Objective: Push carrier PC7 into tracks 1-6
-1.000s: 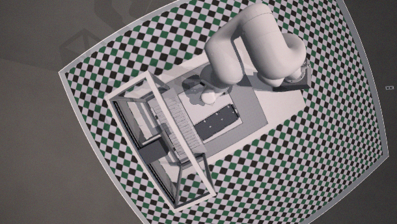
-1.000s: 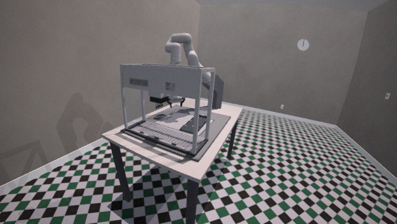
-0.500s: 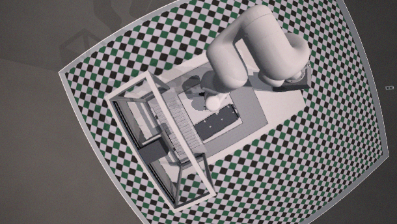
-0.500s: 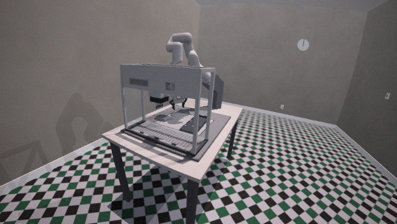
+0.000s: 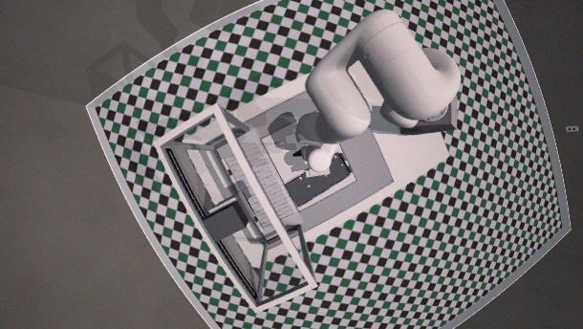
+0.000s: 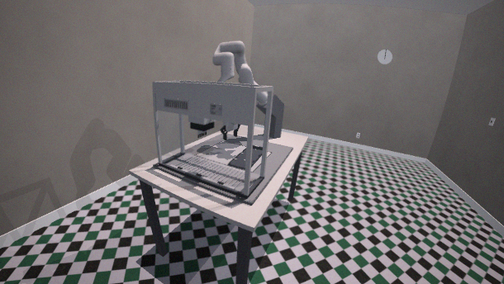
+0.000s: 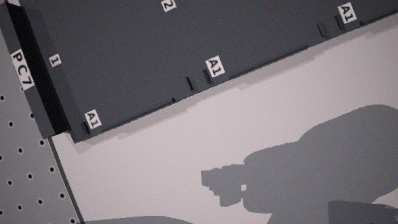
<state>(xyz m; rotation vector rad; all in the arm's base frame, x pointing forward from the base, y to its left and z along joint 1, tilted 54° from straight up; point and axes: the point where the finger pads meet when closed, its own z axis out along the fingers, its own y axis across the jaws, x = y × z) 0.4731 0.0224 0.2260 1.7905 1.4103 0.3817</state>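
Right now the carrier PC7 is 30 mm ahead of my hand, 150 mm to the left of it and 90 mm below it.
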